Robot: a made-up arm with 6 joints. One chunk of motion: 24 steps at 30 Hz.
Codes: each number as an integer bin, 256 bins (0 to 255) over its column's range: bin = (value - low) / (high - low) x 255, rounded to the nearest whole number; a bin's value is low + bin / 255 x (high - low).
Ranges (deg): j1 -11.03..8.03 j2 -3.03..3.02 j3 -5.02..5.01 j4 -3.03..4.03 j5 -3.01..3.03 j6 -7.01..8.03
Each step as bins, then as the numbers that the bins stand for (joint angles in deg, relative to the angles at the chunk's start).
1 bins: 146 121 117 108 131 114
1 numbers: -0.12 -0.16 -0.42 -0.04 0.09 -0.29
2 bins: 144 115 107 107 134 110
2 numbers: -0.27 -0.30 -0.81 -0.07 0.16 -0.52
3 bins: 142 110 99 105 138 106
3 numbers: -0.42 -0.42 -1.13 -0.12 0.26 -0.76
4 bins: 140 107 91 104 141 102
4 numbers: -0.57 -0.49 -1.44 -0.15 0.33 -0.99
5 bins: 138 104 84 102 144 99
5 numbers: -0.72 -0.56 -1.72 -0.21 0.40 -1.17
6 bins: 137 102 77 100 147 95
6 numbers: -0.79 -0.61 -1.99 -0.26 0.47 -1.41
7 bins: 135 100 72 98 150 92
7 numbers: -0.94 -0.66 -2.19 -0.32 0.54 -1.58
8 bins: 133 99 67 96 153 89
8 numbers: -1.09 -0.68 -2.38 -0.37 0.61 -1.76
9 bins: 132 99 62 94 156 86
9 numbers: -1.16 -0.68 -2.58 -0.43 0.69 -1.94
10 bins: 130 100 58 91 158 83
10 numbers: -1.31 -0.66 -2.74 -0.51 0.73 -2.11
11 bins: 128 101 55 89 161 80
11 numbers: -1.46 -0.63 -2.86 -0.57 0.80 -2.29
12 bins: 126 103 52 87 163 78
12 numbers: -1.61 -0.59 -2.97 -0.62 0.85 -2.41
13 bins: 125 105 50 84 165 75
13 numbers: -1.69 -0.54 -3.05 -0.70 0.90 -2.59
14 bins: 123 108 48 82 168 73
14 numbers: -1.84 -0.47 -3.13 -0.76 0.97 -2.70
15 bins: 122 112 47 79 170 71
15 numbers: -1.91 -0.37 -3.17 -0.84 1.02 -2.82
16 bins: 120 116 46 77 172 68
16 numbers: -2.06 -0.28 -3.21 -0.90 1.06 -3.00
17 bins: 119 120 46 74 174 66
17 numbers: -2.14 -0.18 -3.21 -0.98 1.11 -3.12
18 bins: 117 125 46 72 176 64
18 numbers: -2.28 -0.06 -3.21 -1.04 1.16 -3.24
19 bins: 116 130 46 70 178 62
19 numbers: -2.36 0.05 -3.21 -1.09 1.21 -3.35
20 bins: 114 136 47 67 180 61
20 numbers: -2.51 0.20 -3.17 -1.18 1.25 -3.41
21 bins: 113 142 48 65 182 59
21 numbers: -2.58 0.34 -3.13 -1.23 1.30 -3.53
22 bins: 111 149 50 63 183 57
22 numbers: -2.73 0.51 -3.05 -1.29 1.32 -3.65
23 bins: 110 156 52 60 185 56
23 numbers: -2.81 0.67 -2.97 -1.37 1.37 -3.71
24 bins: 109 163 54 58 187 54
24 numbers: -2.88 0.84 -2.90 -1.42 1.42 -3.83
